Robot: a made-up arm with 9 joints. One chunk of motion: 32 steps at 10 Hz.
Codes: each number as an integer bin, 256 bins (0 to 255) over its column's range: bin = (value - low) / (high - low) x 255, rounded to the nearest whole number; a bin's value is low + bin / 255 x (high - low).
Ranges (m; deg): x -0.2..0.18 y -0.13..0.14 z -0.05..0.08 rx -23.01..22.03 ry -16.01..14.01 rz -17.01..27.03
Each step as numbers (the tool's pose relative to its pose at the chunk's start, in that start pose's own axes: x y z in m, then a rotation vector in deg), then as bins.
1 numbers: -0.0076 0.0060 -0.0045 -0.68 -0.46 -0.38
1 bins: 129 128 89 126 132 96
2 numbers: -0.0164 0.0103 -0.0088 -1.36 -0.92 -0.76
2 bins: 123 133 81 123 128 94
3 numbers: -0.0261 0.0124 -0.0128 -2.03 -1.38 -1.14
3 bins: 117 134 73 119 124 92
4 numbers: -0.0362 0.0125 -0.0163 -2.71 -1.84 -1.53
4 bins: 110 135 66 115 120 90
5 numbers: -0.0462 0.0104 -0.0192 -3.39 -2.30 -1.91
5 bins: 103 133 60 111 116 87
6 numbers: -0.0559 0.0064 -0.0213 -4.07 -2.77 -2.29
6 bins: 97 129 56 107 112 85
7 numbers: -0.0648 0.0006 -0.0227 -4.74 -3.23 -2.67
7 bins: 91 123 54 103 109 83
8 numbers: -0.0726 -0.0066 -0.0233 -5.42 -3.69 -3.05
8 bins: 85 117 52 100 105 81
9 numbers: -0.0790 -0.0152 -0.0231 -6.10 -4.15 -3.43
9 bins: 81 108 53 96 101 79
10 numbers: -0.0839 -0.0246 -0.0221 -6.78 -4.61 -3.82
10 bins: 78 100 55 92 97 76
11 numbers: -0.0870 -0.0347 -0.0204 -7.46 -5.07 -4.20
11 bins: 76 90 58 88 93 74
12 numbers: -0.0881 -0.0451 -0.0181 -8.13 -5.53 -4.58
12 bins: 75 80 63 84 89 72
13 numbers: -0.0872 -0.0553 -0.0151 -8.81 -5.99 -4.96
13 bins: 76 71 68 80 85 70
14 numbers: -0.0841 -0.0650 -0.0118 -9.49 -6.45 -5.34
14 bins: 78 61 75 77 81 68
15 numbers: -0.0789 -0.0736 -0.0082 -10.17 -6.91 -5.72
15 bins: 81 53 82 73 77 65
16 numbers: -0.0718 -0.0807 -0.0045 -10.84 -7.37 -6.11
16 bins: 86 47 89 69 73 63
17 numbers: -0.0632 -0.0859 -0.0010 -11.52 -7.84 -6.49
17 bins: 92 42 96 65 69 61
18 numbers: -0.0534 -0.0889 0.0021 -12.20 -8.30 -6.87
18 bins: 98 39 102 61 65 59
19 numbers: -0.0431 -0.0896 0.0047 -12.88 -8.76 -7.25
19 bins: 105 38 107 57 62 57
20 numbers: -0.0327 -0.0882 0.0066 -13.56 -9.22 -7.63
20 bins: 112 39 111 54 58 54
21 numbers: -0.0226 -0.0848 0.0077 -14.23 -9.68 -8.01
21 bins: 119 43 113 50 54 52
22 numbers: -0.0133 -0.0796 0.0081 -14.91 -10.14 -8.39
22 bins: 125 48 114 46 50 50
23 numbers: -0.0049 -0.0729 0.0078 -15.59 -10.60 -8.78
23 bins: 131 54 113 42 46 48
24 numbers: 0.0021 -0.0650 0.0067 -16.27 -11.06 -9.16
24 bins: 136 61 111 38 42 45
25 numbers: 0.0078 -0.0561 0.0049 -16.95 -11.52 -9.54
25 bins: 139 70 108 34 38 43
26 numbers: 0.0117 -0.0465 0.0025 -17.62 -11.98 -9.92
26 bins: 142 79 103 31 34 41
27 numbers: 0.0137 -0.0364 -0.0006 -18.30 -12.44 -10.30
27 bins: 143 88 97 27 30 39
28 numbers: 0.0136 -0.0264 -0.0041 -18.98 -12.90 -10.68
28 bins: 143 98 90 23 26 37
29 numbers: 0.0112 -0.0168 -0.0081 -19.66 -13.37 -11.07
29 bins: 142 107 82 19 22 34
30 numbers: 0.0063 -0.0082 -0.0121 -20.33 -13.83 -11.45
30 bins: 138 115 74 15 19 32
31 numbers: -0.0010 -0.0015 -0.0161 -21.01 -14.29 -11.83
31 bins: 134 121 66 11 15 30
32 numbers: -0.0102 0.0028 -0.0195 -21.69 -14.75 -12.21
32 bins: 127 125 60 7 11 28
